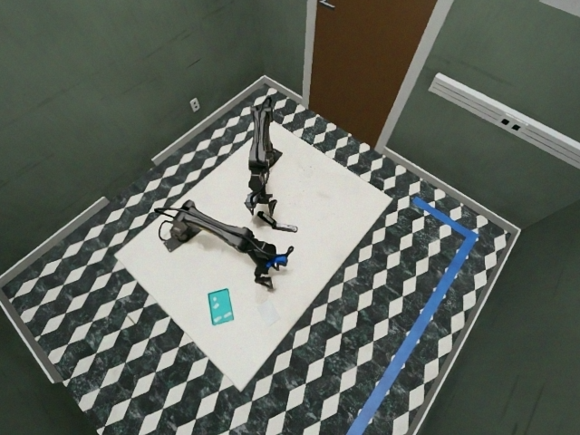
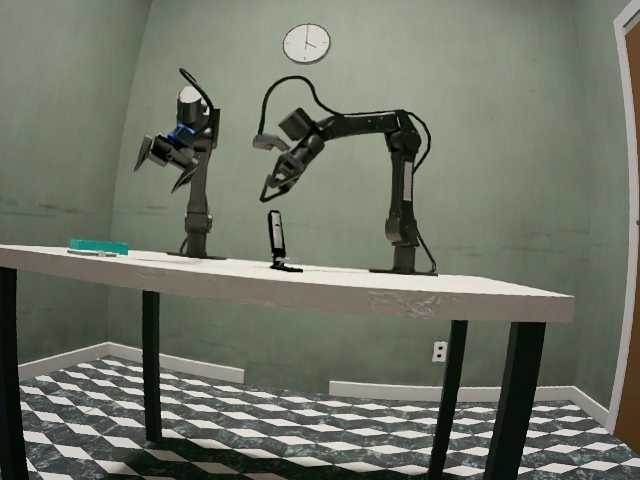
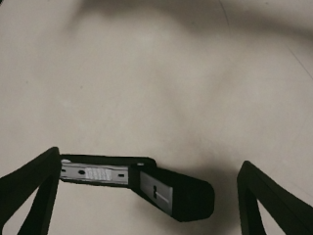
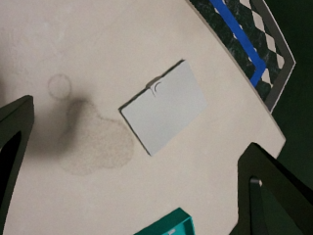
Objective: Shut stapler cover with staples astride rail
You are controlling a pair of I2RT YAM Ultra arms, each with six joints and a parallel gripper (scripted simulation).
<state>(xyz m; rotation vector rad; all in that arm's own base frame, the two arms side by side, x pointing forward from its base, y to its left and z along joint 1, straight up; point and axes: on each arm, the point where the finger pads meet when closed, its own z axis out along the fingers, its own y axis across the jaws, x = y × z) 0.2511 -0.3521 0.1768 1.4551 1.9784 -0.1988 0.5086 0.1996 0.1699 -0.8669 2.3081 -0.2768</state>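
My left hand is 3 cm to the right of the stapler cover and 10 cm above it. From my left hand the other things lie so: black stapler 4 cm ahead, 5 cm to the left, 13 cm below; then teal box 12 cm ahead, 42 cm to the right, 16 cm below.
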